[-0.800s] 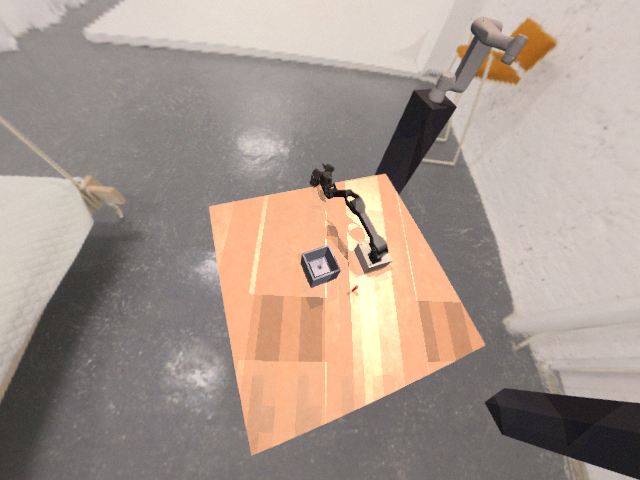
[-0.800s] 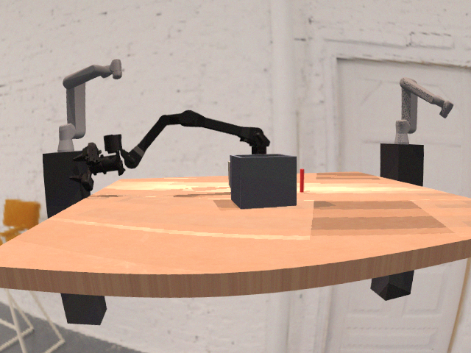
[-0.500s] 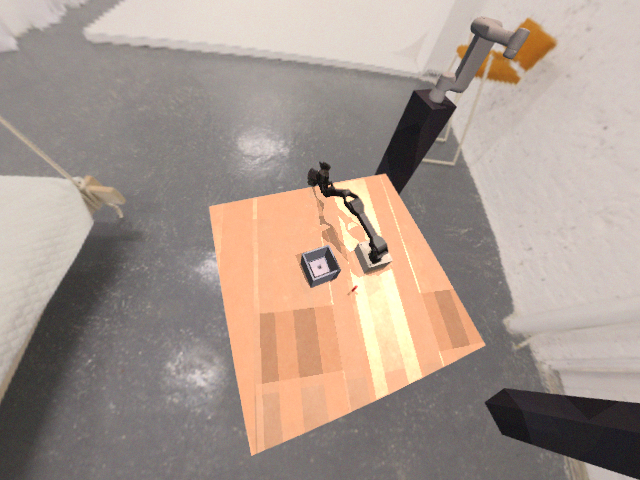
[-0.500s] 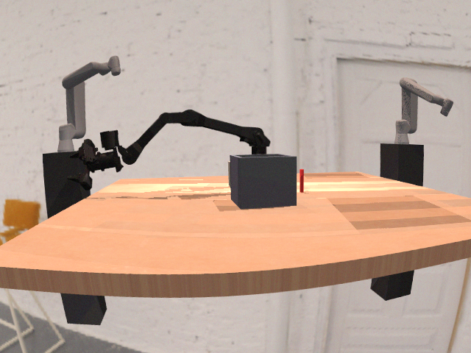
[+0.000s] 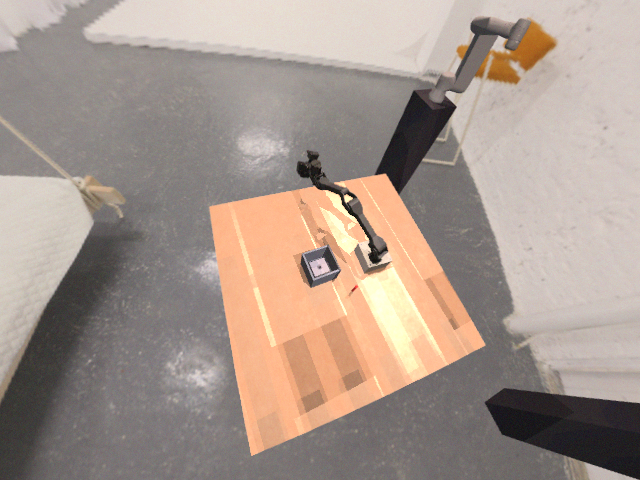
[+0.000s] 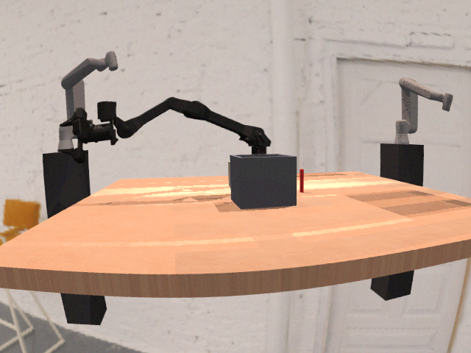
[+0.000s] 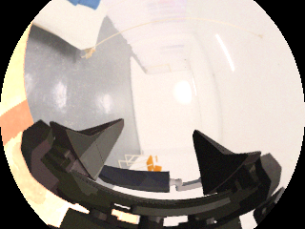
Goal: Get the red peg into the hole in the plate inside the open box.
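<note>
Right now the red peg is 85 cm to the left of my gripper tip and 18 cm below it. From my gripper tip the other things lie so: plate 14 cm ahead, 67 cm to the left, 18 cm below.
</note>
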